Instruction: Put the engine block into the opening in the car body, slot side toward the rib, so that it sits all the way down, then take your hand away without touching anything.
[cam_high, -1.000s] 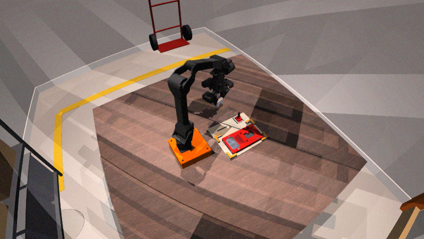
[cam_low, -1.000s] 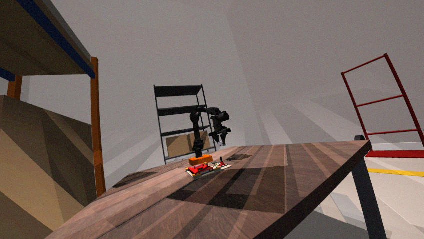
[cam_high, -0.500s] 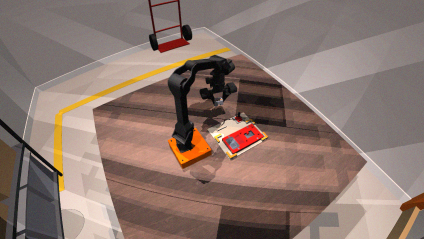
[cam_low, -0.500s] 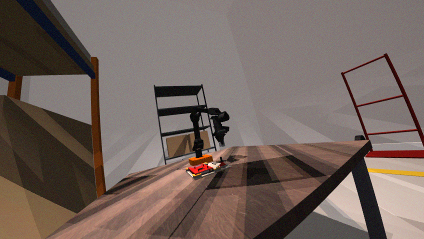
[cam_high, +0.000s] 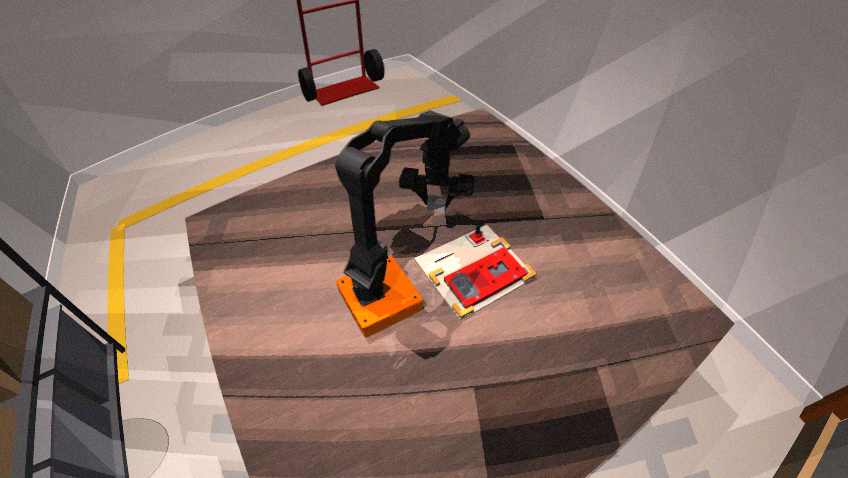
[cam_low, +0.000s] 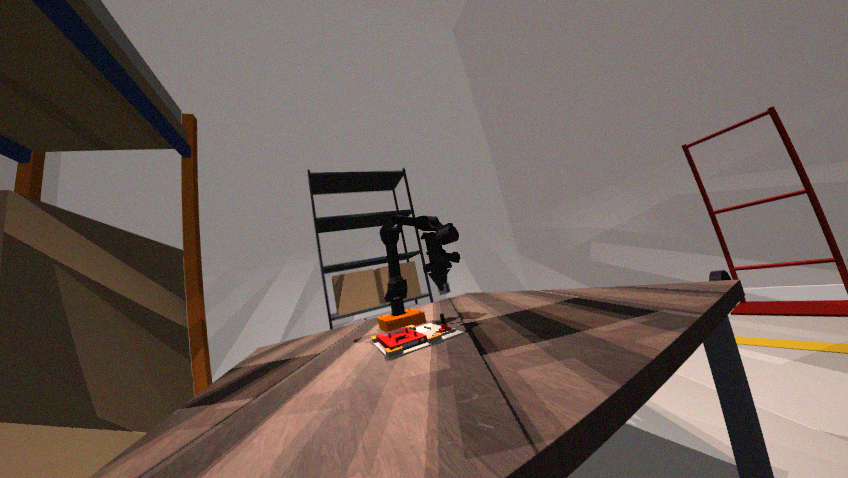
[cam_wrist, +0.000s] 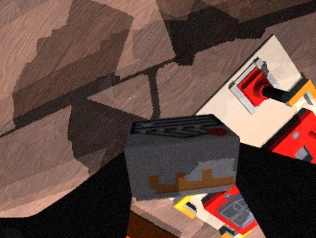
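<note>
The engine block lies right at my gripper tip.
</note>
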